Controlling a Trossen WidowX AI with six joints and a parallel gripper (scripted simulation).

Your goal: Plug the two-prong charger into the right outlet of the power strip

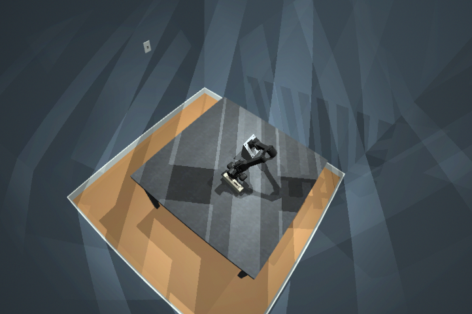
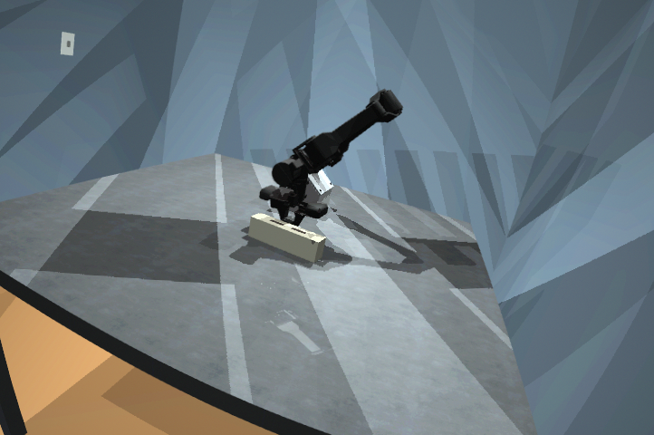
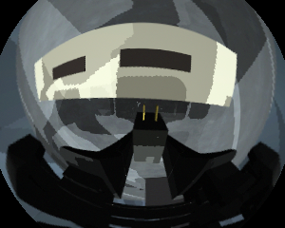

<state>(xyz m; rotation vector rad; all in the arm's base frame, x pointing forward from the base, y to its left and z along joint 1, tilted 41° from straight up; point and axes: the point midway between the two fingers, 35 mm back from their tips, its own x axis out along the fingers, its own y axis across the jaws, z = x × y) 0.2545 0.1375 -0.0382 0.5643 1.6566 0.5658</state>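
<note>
Right now the two-prong charger is 2 cm ahead of my gripper tip and 1 cm above it.
</note>
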